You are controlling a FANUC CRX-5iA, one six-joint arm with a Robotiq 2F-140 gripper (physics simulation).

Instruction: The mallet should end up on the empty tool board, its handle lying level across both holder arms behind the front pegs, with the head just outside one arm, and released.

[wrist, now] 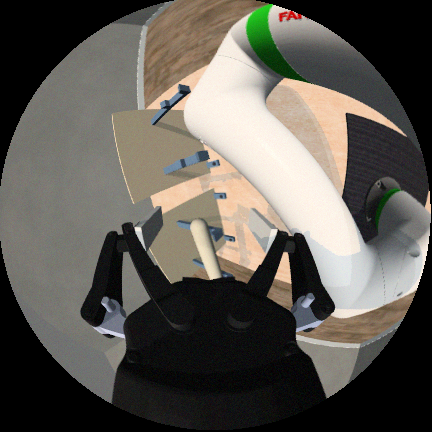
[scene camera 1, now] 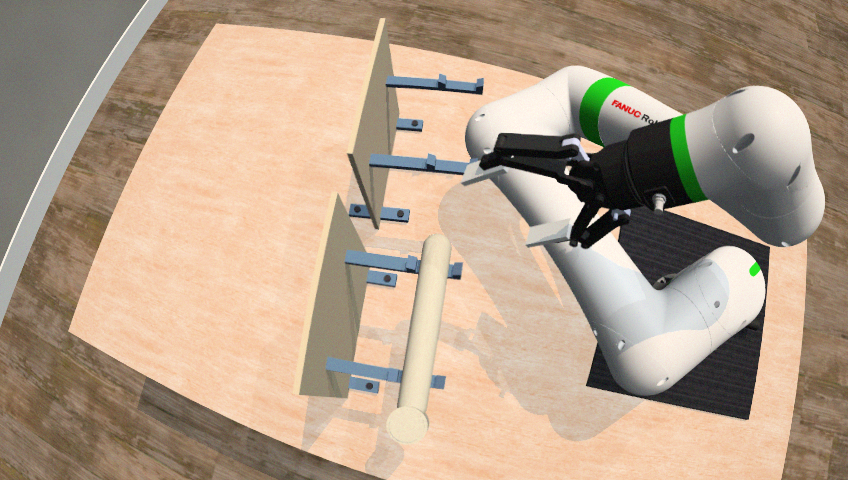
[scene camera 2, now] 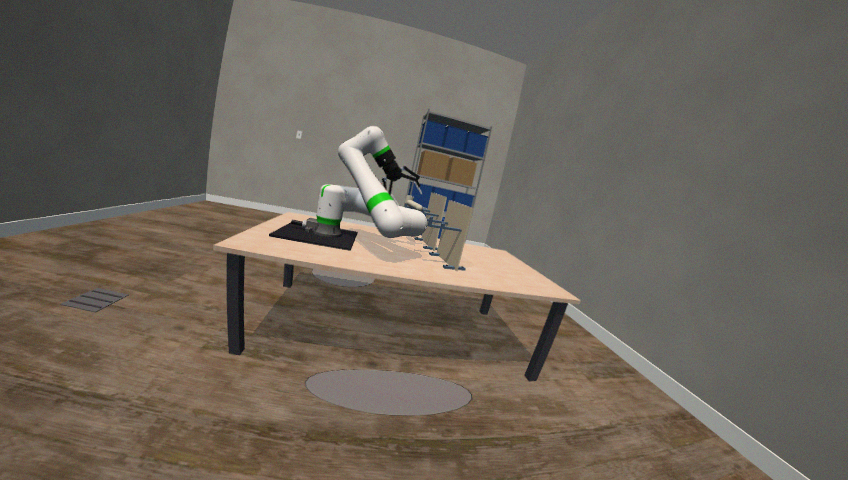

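Pixels of known places: gripper, fingertip midpoint: (wrist: 205,216) (scene camera 1: 499,208) (scene camera 2: 409,199); arm's base at its link origin: (wrist: 383,203) (scene camera 2: 326,233).
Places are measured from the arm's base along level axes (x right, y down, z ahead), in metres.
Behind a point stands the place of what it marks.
The cream mallet (scene camera 1: 427,321) @(z 0.435, x -0.170, y -0.227 m) (scene camera 2: 414,203) @(z 0.432, x -0.135, y -0.224 m) (wrist: 206,247) @(z 0.431, x -0.111, y -0.218 m) lies across both blue holder arms of the lower tool board (scene camera 1: 327,309) @(z 0.561, x -0.196, y -0.233 m) (wrist: 172,252) @(z 0.563, x -0.182, y -0.242 m) in scene camera 1, between the inner and front pegs. Its wide round end (scene camera 1: 407,424) @(z 0.417, x -0.304, y -0.250 m) is just outside the lower arm; my gripper body hides that end in the wrist view. The other tool board (scene camera 1: 373,118) @(z 0.606, x 0.099, y -0.210 m) (scene camera 2: 457,231) @(z 0.619, x 0.170, y -0.160 m) (wrist: 150,150) @(z 0.609, x 0.111, y -0.199 m) is empty, with two holder arms (scene camera 1: 410,161) @(z 0.536, x 0.058, y -0.177 m) (wrist: 170,106) @(z 0.528, x 0.206, y -0.173 m) with pegs. One arm's tip is partly hidden by a fingertip in scene camera 1. My gripper (scene camera 1: 516,202) @(z 0.389, x -0.005, y -0.248 m) (scene camera 2: 403,187) @(z 0.389, x -0.005, y -0.248 m) (wrist: 205,216) @(z 0.389, x -0.005, y -0.248 m) is open and empty, above and apart from the mallet.
Both boards stand upright on blue feet (scene camera 1: 379,212) @(z 0.592, x 0.021, y -0.017 m) on the wooden table (scene camera 1: 196,178) @(z 1.018, x -0.007, y 0.009 m) (scene camera 2: 505,276) @(z 0.907, x 0.213, y 0.009 m). The arm's base is on a black mat (scene camera 1: 714,401) @(z -0.132, x -0.150, y 0.000 m) (scene camera 2: 285,233) @(z -0.167, x 0.149, y -0.003 m) (wrist: 360,150) @(z 0.112, x 0.111, y 0.000 m). The arm's white link (wrist: 285,165) @(z 0.291, x 0.065, y -0.213 m) passes close to the empty board in the wrist view. A shelf rack (scene camera 2: 455,118) stands behind the table.
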